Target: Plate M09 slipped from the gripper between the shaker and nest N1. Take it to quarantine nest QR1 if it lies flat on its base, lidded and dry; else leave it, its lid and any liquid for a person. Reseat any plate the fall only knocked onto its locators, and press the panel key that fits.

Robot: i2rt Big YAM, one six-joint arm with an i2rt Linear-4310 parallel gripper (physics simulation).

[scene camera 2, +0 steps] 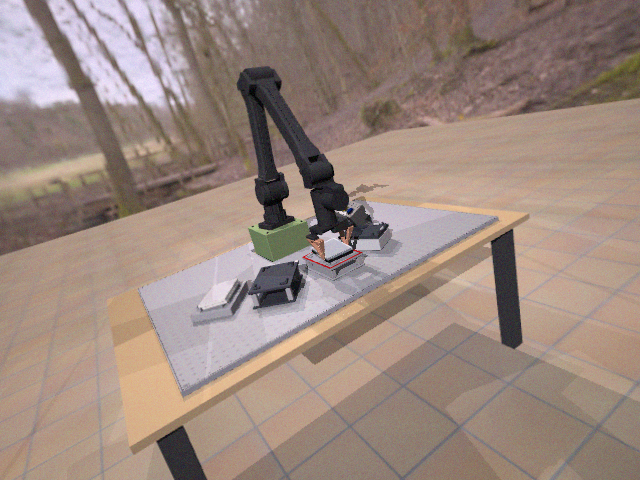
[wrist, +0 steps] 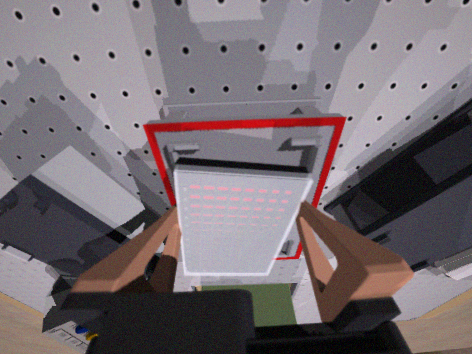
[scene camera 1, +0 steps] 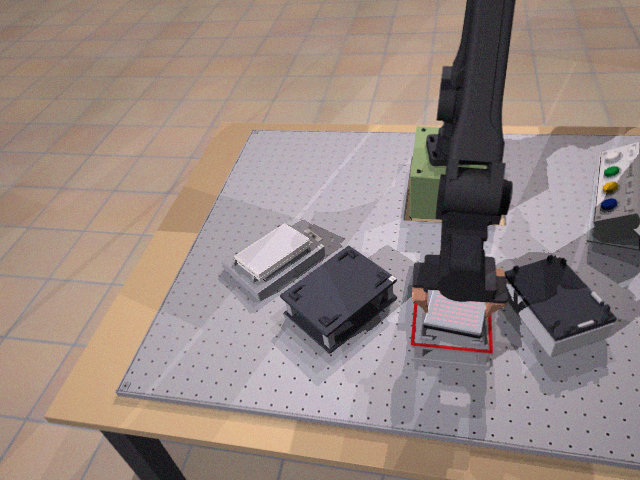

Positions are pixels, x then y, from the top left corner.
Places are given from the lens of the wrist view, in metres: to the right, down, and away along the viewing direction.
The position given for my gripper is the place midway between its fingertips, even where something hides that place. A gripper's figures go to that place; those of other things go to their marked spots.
my gripper (wrist: pixel 237 205): 0.00, 0.02, 0.14
well plate with pink wells (wrist: pixel 182 160): -0.03, -0.01, 0.12
